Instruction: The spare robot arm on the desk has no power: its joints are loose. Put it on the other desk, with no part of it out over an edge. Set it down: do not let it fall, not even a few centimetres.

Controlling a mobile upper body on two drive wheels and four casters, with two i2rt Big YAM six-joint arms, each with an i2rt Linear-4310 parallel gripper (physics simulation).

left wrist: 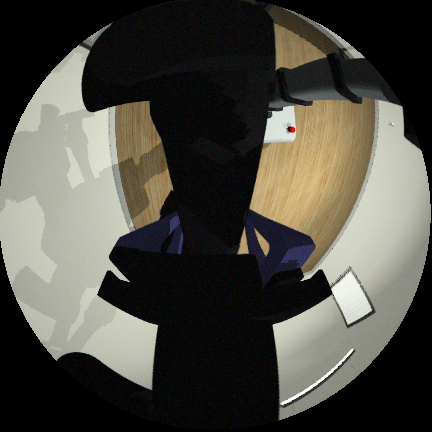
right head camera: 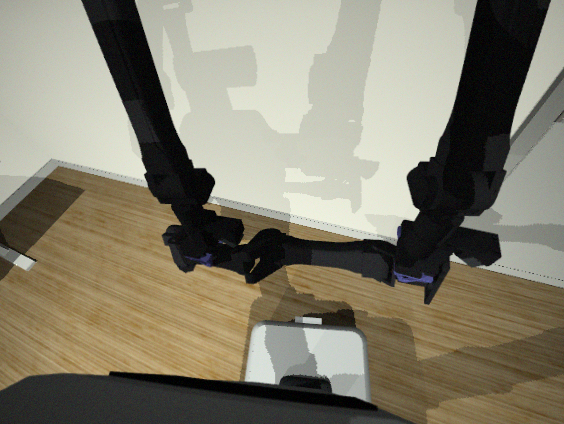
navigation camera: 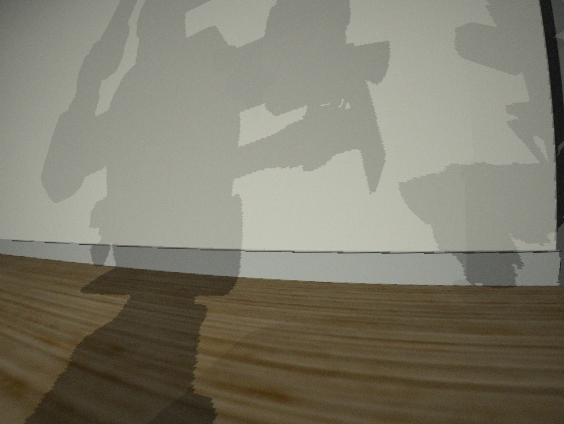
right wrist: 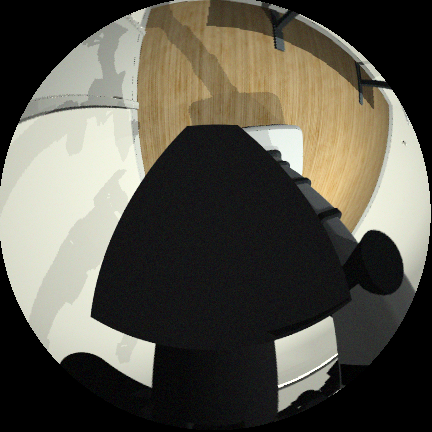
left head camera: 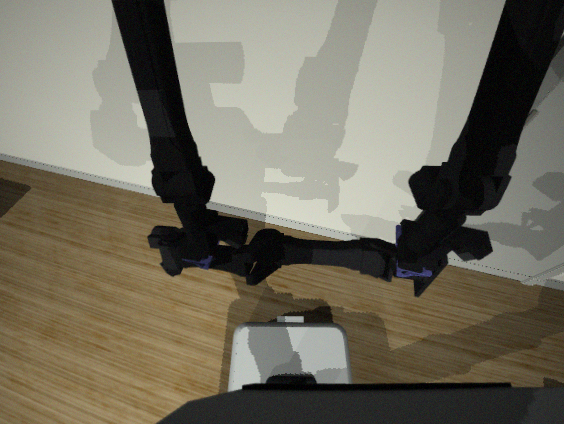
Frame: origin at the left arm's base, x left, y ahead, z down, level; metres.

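Seen in the pictures: left gripper, fingertip midpoint: point(left wrist: 214, 213) point(right head camera: 214, 256) point(left head camera: 210, 258); right gripper, fingertip midpoint: point(right head camera: 402, 267) point(left head camera: 398, 263).
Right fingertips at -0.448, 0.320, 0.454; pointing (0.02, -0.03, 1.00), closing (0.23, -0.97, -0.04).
A point is followed by its place in that frame, as x, y, z.
The dark spare robot arm point(left head camera: 330, 252) point(right head camera: 330, 252) hangs roughly level across the space between my two arms, above the floor. My left gripper point(left head camera: 212, 257) @[0.004, 0.349, 0.504] point(right head camera: 215, 256) @[0.004, 0.349, 0.504] point(left wrist: 214, 213) @[0.004, 0.349, 0.504] is shut on its left end; the purple fingers stand on both sides of the dark part in the left wrist view. My right gripper point(left head camera: 401, 262) @[-0.448, 0.320, 0.454] point(right head camera: 400, 265) @[-0.448, 0.320, 0.454] is shut on its right end. In the right wrist view a big black shape hides the fingers. Neither desk top shows.
A pale wall point(left head camera: 280, 100) @[-0.165, 1.012, 0.478] point(right head camera: 280, 100) @[-0.107, 1.027, 0.485] point(navigation camera: 310, 215) @[-0.292, 0.980, 1.217] stands close in front, with a baseboard point(navigation camera: 350, 265) @[-0.396, 0.940, 1.359]. A desk foot point(right head camera: 24, 262) @[1.914, 0.598, 1.384] shows at far left. Dark desk legs point(right wrist: 279, 40) point(right wrist: 360, 85) stand in the right wrist view. My white base point(left head camera: 325, 345) @[-0.379, 0.222, 1.150] point(right head camera: 345, 350) @[-0.390, 0.219, 1.150] is below.
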